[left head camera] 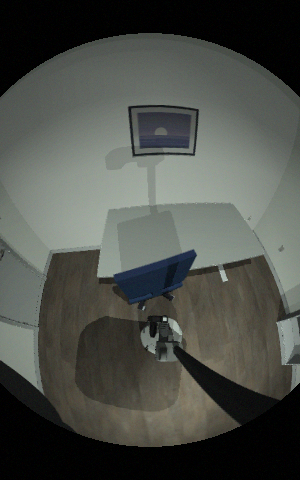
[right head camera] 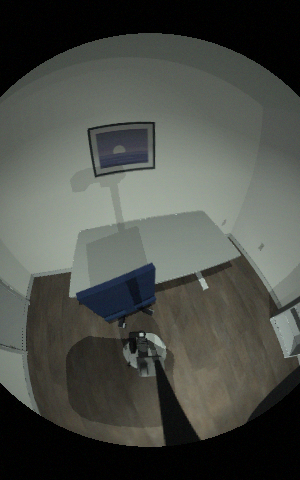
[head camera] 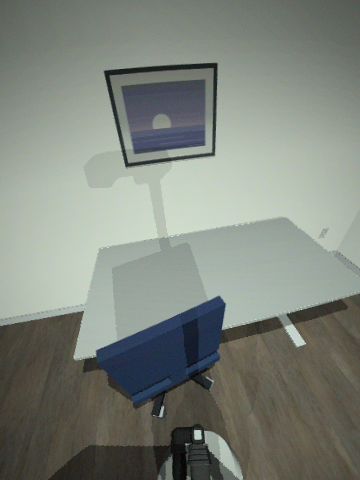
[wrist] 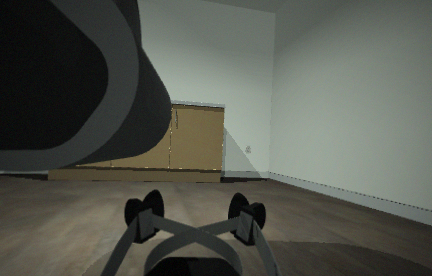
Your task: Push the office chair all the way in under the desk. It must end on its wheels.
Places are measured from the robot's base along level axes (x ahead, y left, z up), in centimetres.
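Where they show: gripper, fingertip midpoint: [left head camera: 150, 351] [right head camera: 133, 367] [wrist: 196, 207].
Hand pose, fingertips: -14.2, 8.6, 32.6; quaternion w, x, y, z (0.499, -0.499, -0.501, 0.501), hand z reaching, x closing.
Note:
After its pixels a point has its place, as x, y, z.
The office chair's blue backrest [head camera: 162, 357] @[35.7, 11.2, 78.5] [left head camera: 155, 281] @[36.8, 8.6, 77.2] [right head camera: 117, 296] @[36.3, 9.8, 81.0] stands upright across the left part of the desk's front edge in the head views, slightly turned to it. Two dark feet with casters show on the floor below it; the seat is hidden behind the backrest. The grey desk [head camera: 270, 265] @[86.4, -50.8, 69.3] [left head camera: 215, 232] @[86.4, -44.3, 69.3] [right head camera: 182, 250] @[76.9, -40.3, 69.3] stands against the wall. My gripper [wrist: 196, 207] @[-14.2, 8.6, 32.6] is open and empty, low over the floor in the wrist view, facing away from the chair. A floor gap shows between the chair's casters and my round base [head camera: 227, 452] @[10.6, -14.0, 18.5].
A white desk foot [head camera: 292, 331] [left head camera: 223, 273] [right head camera: 202, 281] reaches out on the right. A wooden cabinet [wrist: 197, 142] @[-291.6, 5.3, 42.9] stands against the wall in the wrist view. A white unit [left head camera: 291, 342] @[-57.7, -202.7, 7.3] [right head camera: 287, 332] @[-50.7, -196.9, 7.3] stands at the right. A framed picture [head camera: 165, 115] @[124.9, 5.8, 147.6] hangs above the desk.

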